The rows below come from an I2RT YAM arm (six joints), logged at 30 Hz.
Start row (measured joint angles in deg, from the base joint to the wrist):
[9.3 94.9 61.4 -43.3 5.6 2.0]
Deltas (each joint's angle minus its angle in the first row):
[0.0 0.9 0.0 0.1 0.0 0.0]
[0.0 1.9 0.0 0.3 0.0 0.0]
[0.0 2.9 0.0 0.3 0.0 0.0]
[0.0 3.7 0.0 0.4 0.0 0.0]
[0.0 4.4 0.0 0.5 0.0 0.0]
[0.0 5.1 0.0 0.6 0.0 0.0]
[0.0 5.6 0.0 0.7 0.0 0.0]
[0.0 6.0 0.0 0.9 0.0 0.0]
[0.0 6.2 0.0 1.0 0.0 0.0]
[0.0 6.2 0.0 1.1 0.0 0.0]
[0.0 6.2 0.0 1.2 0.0 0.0]
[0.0 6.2 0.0 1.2 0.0 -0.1]
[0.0 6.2 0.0 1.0 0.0 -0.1]
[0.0 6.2 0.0 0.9 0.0 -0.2]
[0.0 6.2 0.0 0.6 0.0 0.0]
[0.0 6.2 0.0 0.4 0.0 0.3]
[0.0 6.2 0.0 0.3 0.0 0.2]
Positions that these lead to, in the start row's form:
[9.3 95.8 61.4 -43.2 5.6 2.0]
[9.3 96.8 61.4 -43.0 5.6 2.0]
[9.3 97.8 61.4 -43.0 5.6 2.0]
[9.3 98.6 61.4 -42.9 5.6 2.0]
[9.3 99.3 61.4 -42.8 5.6 2.0]
[9.3 100.0 61.4 -42.7 5.6 2.0]
[9.3 100.5 61.4 -42.6 5.6 2.0]
[9.3 100.9 61.4 -42.4 5.6 2.0]
[9.3 101.1 61.4 -42.3 5.6 2.0]
[9.3 101.1 61.4 -42.2 5.6 2.0]
[9.3 101.1 61.4 -42.1 5.6 2.0]
[9.3 101.1 61.4 -42.1 5.6 1.9]
[9.3 101.1 61.4 -42.3 5.6 1.9]
[9.3 101.1 61.4 -42.4 5.6 1.8]
[9.3 101.1 61.4 -42.7 5.6 2.0]
[9.3 101.1 61.4 -42.9 5.6 2.3]
[9.3 101.1 61.4 -43.0 5.6 2.2]

